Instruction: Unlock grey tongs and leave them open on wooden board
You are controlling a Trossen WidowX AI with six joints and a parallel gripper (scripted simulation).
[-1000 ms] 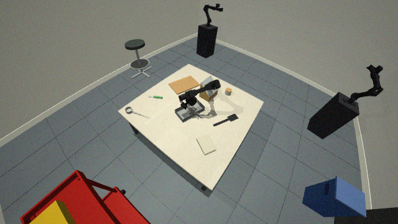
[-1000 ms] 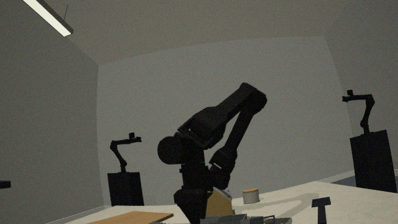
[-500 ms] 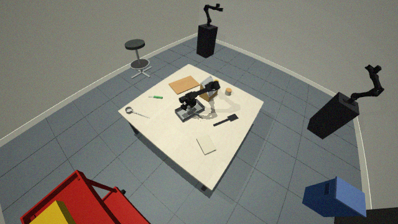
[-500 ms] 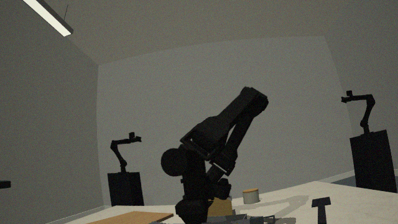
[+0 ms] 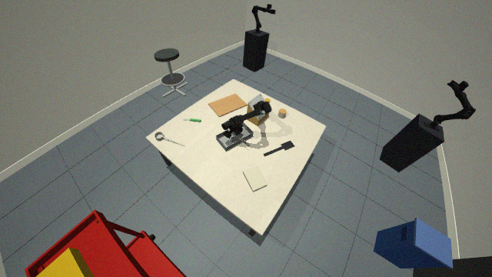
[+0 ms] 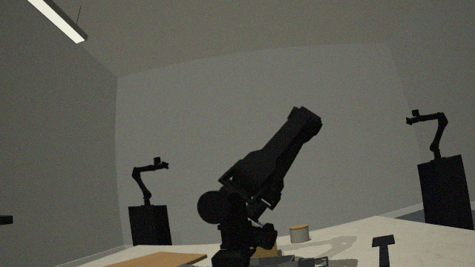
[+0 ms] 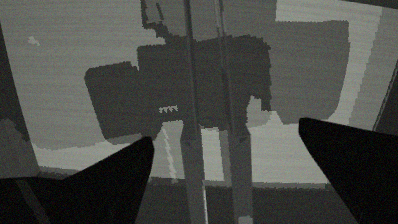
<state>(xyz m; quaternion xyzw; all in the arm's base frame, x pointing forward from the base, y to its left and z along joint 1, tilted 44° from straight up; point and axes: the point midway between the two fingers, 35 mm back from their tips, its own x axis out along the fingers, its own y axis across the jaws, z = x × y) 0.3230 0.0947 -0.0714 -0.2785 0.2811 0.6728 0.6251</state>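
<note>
The grey roasting tin lies 20 mm behind my gripper tip, 10 mm to the left of it and 10 mm below it. From my gripper tip the other things lie so: wooden board (370 mm to the right, 290 mm behind, 30 mm below); then black spatula (390 mm to the left, 230 mm behind, 30 mm below); then pale block (410 mm to the left, 170 mm ahead, 20 mm below).
</note>
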